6 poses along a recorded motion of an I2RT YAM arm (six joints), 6.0 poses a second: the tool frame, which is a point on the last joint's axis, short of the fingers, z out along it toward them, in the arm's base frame.
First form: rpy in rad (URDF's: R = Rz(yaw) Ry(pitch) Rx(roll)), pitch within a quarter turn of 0, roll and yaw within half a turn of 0; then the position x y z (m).
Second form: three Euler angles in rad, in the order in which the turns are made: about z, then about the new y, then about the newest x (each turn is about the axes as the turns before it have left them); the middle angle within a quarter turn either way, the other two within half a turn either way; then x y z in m. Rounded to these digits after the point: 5 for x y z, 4 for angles.
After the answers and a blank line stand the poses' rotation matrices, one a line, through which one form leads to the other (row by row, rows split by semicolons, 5 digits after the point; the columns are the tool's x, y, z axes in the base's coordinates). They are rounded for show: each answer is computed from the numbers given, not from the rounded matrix.
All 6 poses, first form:
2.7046 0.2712 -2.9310 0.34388 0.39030 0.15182
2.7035 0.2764 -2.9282 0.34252 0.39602 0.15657
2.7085 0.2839 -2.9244 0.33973 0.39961 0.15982
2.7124 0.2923 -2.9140 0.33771 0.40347 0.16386
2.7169 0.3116 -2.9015 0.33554 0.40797 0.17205
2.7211 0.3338 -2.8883 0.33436 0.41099 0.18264
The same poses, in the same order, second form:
-2.9310 0.2712 2.7046 0.34388 0.39030 0.15182
-2.9282 0.2764 2.7035 0.34252 0.39602 0.15657
-2.9244 0.2839 2.7085 0.33973 0.39961 0.15982
-2.9140 0.2923 2.7124 0.33771 0.40347 0.16386
-2.9015 0.3116 2.7169 0.33554 0.40797 0.17205
-2.8883 0.3338 2.7211 0.33436 0.41099 0.18264

-0.94216 -0.30027 0.14888; -0.20140 0.86231 0.46460; -0.26789 0.40775 -0.87291
-0.94022 -0.30492 0.15168; -0.20374 0.86051 0.46693; -0.27289 0.40811 -0.87119
-0.93742 -0.31038 0.15783; -0.20686 0.86102 0.46461; -0.28010 0.40288 -0.87134
-0.93289 -0.32199 0.16137; -0.21606 0.85880 0.46453; -0.28816 0.39849 -0.87073
-0.92454 -0.33937 0.17335; -0.22634 0.85499 0.46665; -0.30658 0.39220 -0.86729
-0.91466 -0.35824 0.18726; -0.23676 0.85024 0.47014; -0.32764 0.38568 -0.86250

